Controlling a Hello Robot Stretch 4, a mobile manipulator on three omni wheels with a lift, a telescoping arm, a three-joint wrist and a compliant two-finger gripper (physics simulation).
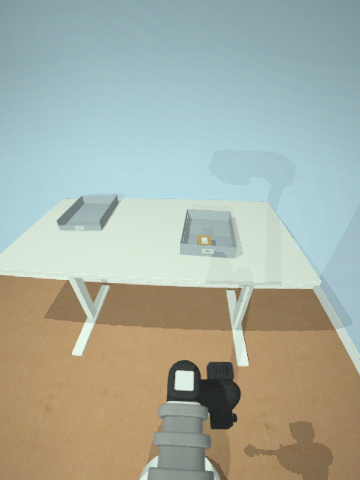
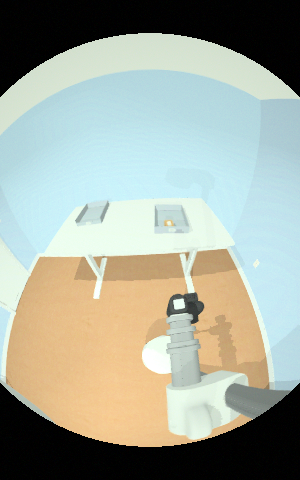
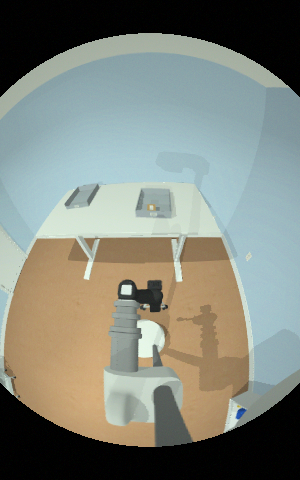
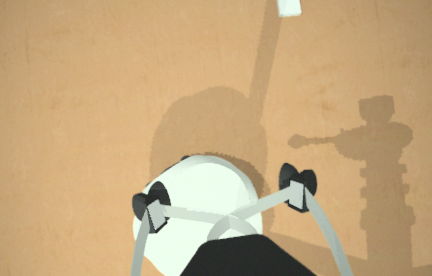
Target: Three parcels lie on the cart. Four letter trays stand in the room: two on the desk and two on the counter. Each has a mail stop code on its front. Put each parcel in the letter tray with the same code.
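Places are measured from the robot's base along level axes (x down, y right, z back), in metres.
Pixels of known places: gripper, fingertip midpoint: point(image 4: 223, 188); robot's base, origin of the base link: point(image 2: 162, 353) point(image 3: 144, 337).
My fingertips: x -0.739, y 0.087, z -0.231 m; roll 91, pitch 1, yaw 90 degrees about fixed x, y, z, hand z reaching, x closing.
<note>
For each thing: its top centre in the pictures, then the offset to it from my fingertips. Level surfaces: height alone.
- orange-brown parcel with a white label, middle of its top: point(image 1: 204, 240) point(image 3: 150, 207) point(image 2: 168, 223) dy -0.013, dx -0.236, dz -0.626 m
- right grey letter tray, middle of its top: point(image 1: 208, 225) point(image 3: 154, 197) point(image 2: 169, 213) dy +0.013, dx -0.247, dz -0.743 m
- left letter tray, middle of its top: point(image 1: 89, 206) point(image 2: 91, 208) point(image 3: 81, 192) dy -0.702, dx -0.249, dz -0.932 m
- white desk, its level: dx -0.184 m
An orange-brown parcel with a white label point(image 1: 204, 240) point(image 2: 169, 223) point(image 3: 151, 207) lies inside the right grey letter tray point(image 1: 208, 251) point(image 2: 172, 230) point(image 3: 154, 214), near its front wall. The left letter tray point(image 1: 82, 222) point(image 2: 92, 216) point(image 3: 82, 198) stands at the desk's back left; no parcel shows in it. Both have a small front label, too small to read. My gripper point(image 4: 223, 188) point(image 3: 153, 307) is open and empty, above the floor in front of the desk and over my white round base. The cart and the counter's trays cannot be made out.
The white desk point(image 1: 145, 250) point(image 2: 125, 242) point(image 3: 115, 222) stands against the blue wall, its legs reaching towards me. A white box-like thing with a blue mark point(image 3: 236, 414) shows at the lower right. A pale panel point(image 3: 11, 260) stands at the far left.
</note>
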